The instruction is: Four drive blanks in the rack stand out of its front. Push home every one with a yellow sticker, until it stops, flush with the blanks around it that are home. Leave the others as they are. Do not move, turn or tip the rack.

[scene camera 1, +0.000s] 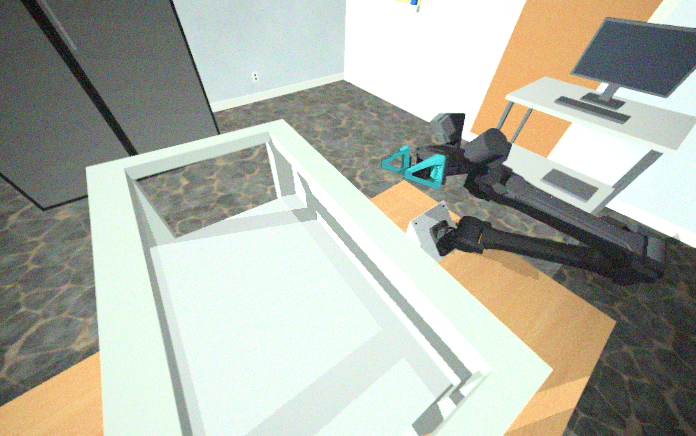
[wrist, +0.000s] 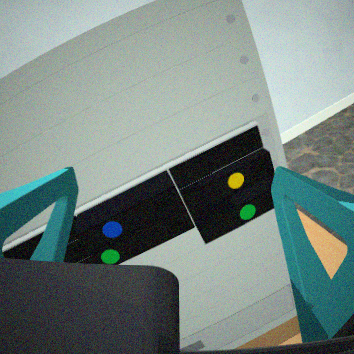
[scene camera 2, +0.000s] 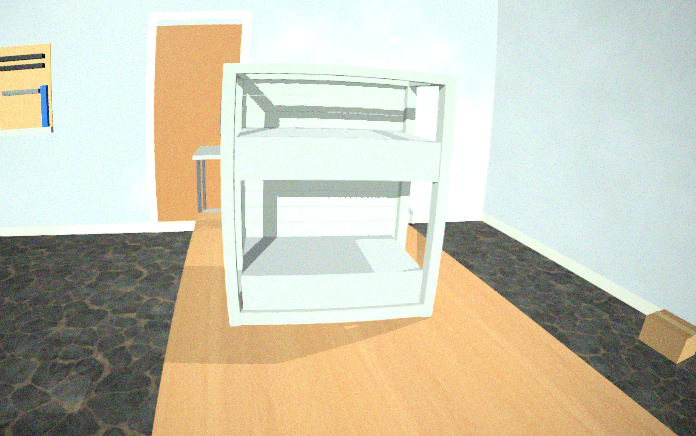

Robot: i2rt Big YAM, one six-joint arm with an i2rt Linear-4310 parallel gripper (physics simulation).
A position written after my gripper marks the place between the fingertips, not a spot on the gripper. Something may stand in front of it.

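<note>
There is a pale rack here, which I see at [scene camera 1: 315, 306], at [wrist: 135, 95] in the wrist view, and again at [scene camera 2: 315, 204]. My own gripper shows at [scene camera 1: 391, 169], and the wrist view has the gripper as well, at [wrist: 174, 177].
</note>
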